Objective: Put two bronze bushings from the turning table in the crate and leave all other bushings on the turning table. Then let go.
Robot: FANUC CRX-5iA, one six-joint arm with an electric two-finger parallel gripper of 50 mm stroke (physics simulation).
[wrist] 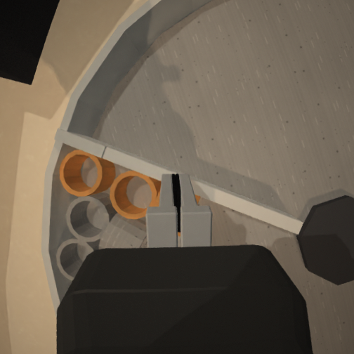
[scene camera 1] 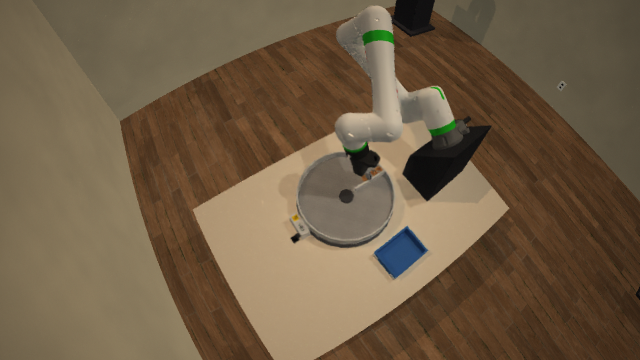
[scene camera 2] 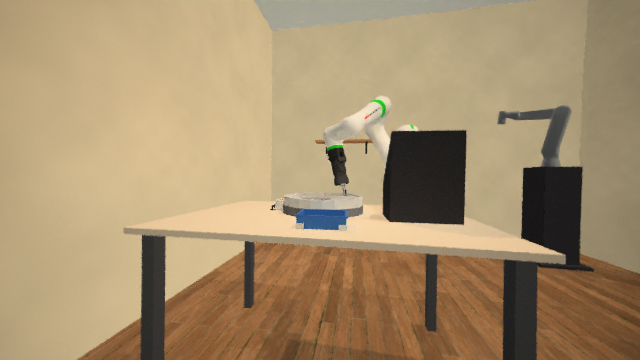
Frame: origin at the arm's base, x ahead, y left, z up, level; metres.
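Seen in the pictures: gripper, fingertip midpoint: (scene camera 1: 369, 178) (scene camera 2: 345, 195); arm's base, origin of the base link: (scene camera 1: 448, 142) (scene camera 2: 416, 160).
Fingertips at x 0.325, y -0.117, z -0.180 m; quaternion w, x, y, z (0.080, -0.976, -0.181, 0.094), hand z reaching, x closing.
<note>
Pixels of each thing's top centre, then the offset from my fingertips to it. "spot": a spot on its surface instead.
- turning table, middle of its top: (scene camera 1: 346, 195) (scene camera 2: 322, 199) dx +0.122, dy +0.006, dz -0.027 m
- blue crate, middle of its top: (scene camera 2: 322, 212) (scene camera 1: 401, 251) dx +0.067, dy +0.343, dz -0.038 m
- black hub, middle of its top: (scene camera 1: 346, 195) dx +0.122, dy +0.006, dz -0.027 m
- small control box, surface spot: (scene camera 1: 298, 223) spot: dx +0.358, dy +0.005, dz -0.030 m
My gripper (wrist: 176, 187) (scene camera 1: 364, 176) (scene camera 2: 343, 192) is shut with nothing between its fingers. It stands low over the turning table (scene camera 1: 331, 219) (scene camera 2: 322, 199) (wrist: 263, 88), right at the white divider bar (wrist: 246, 207). Beside the bar near the rim lie two bronze bushings (wrist: 82, 172) (wrist: 133, 193). A third orange one shows only as slivers behind my fingers. Grey bushings (wrist: 86, 218) (wrist: 70, 256) (wrist: 123, 233) lie packed next to them. The blue crate (scene camera 1: 416, 238) (scene camera 2: 321, 219) is empty, on the table in front of the turning table.
A black hub (wrist: 330, 239) (scene camera 1: 346, 196) sits at the turning table's centre. The black pedestal (scene camera 1: 443, 161) (scene camera 2: 425, 174) of the arm stands to the right. A small control box (scene camera 1: 298, 223) sits at the table's left rim.
</note>
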